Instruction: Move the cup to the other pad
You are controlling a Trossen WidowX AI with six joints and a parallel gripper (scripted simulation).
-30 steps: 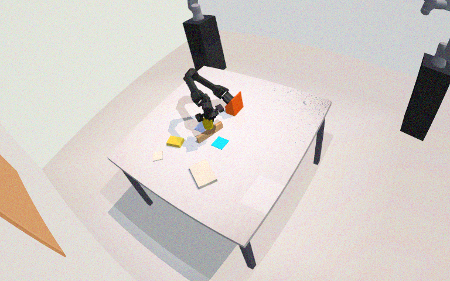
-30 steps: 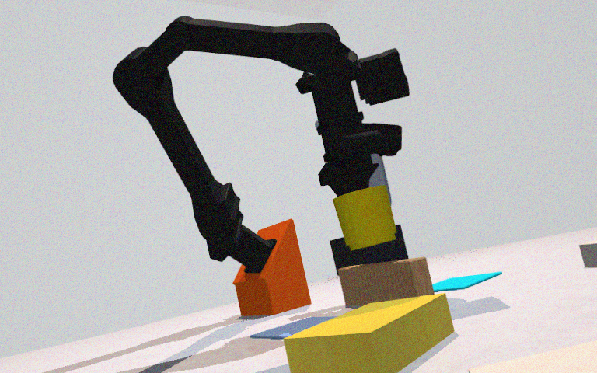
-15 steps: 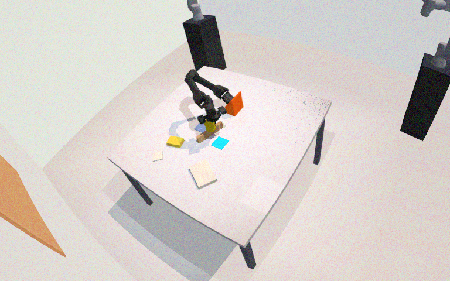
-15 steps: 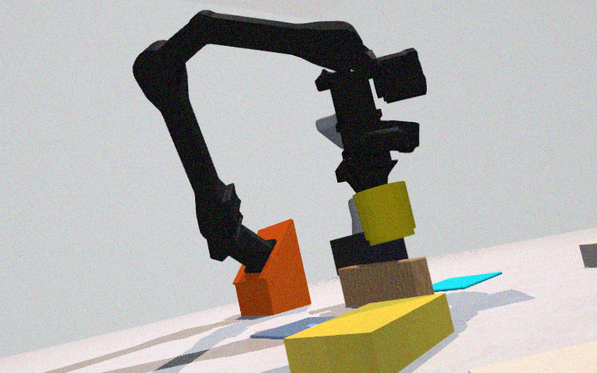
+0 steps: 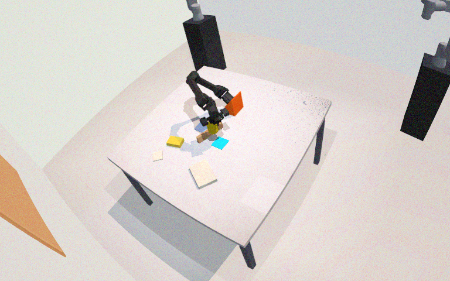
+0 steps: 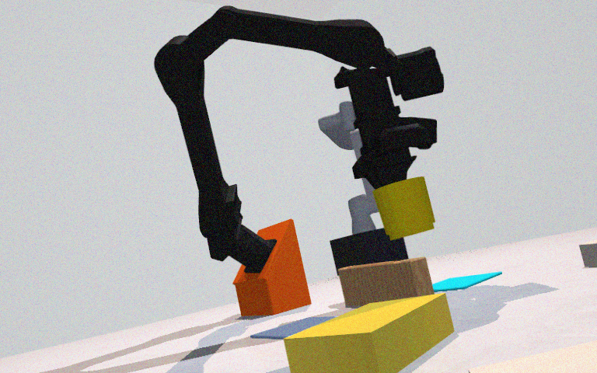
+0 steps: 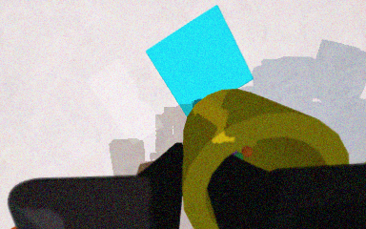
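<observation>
Now: gripper tip 12 cm above the cyan pad, 4 cm short of it and 3 cm to the right of it. Also, from my gripper tip: cup (2 cm ahead, 1 cm to the right); light blue pad (18 cm to the right, 12 cm below, 1 cm behind); wooden bar (9 cm below, 7 cm to the right, 1 cm ahead).
</observation>
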